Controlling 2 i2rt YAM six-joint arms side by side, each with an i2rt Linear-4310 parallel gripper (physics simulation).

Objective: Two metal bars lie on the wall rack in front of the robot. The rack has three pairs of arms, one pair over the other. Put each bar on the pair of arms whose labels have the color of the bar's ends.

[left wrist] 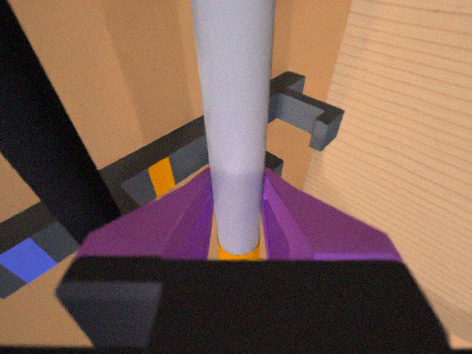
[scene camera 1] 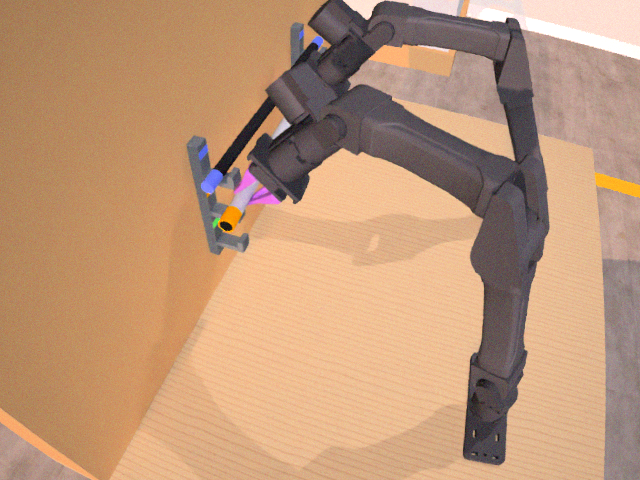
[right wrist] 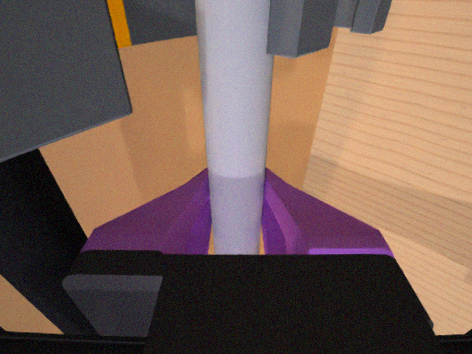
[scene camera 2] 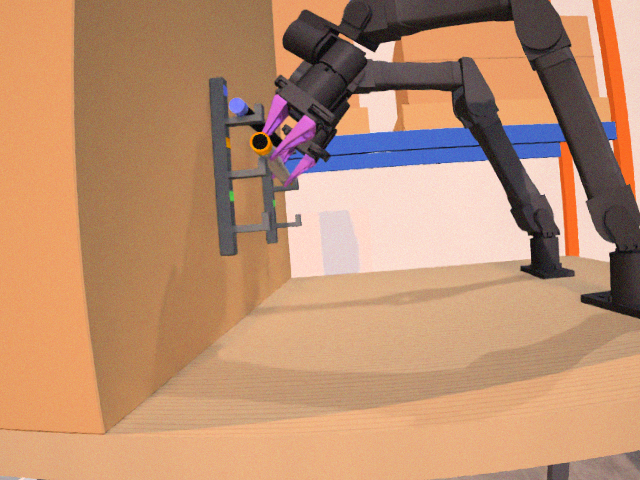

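You'd find a brown wall panel (left wrist: 125, 81) (right wrist: 104, 172) in what I see. I also see my left gripper (scene camera 2: 262, 153) (left wrist: 237, 177) (scene camera 1: 241, 196). My right gripper is visible to me as well, and that's the right gripper (scene camera 2: 278, 182) (right wrist: 236, 177).
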